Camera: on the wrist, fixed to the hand. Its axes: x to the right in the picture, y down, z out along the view.
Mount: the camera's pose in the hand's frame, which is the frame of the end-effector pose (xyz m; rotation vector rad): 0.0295 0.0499 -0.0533 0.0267 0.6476 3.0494
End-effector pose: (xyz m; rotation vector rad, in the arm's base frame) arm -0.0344 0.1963 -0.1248 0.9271 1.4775 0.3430
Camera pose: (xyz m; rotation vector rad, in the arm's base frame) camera -0.0640 0.2655 -0.1015 -1.6392 0.6877 -1.8719
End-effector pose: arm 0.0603 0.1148 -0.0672 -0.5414 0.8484 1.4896
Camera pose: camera -0.0003 0.0947 -0.1134 -0.5099 -0.8233 -1.2568
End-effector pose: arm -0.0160 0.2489 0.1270 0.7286 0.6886 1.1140
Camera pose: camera -0.0764 0.2992 0.1322 -0.4990 0.3868 -1.8626
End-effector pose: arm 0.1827 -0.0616 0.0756 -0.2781 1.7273 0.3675
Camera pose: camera 0.1099 -0.0362 0.0598 -1.8731 -0.6863 -1.5439
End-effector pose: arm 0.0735 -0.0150 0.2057 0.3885 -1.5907 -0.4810
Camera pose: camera 0.1263 0.0082 0.2593 -1.6372 -0.1069 1.7585
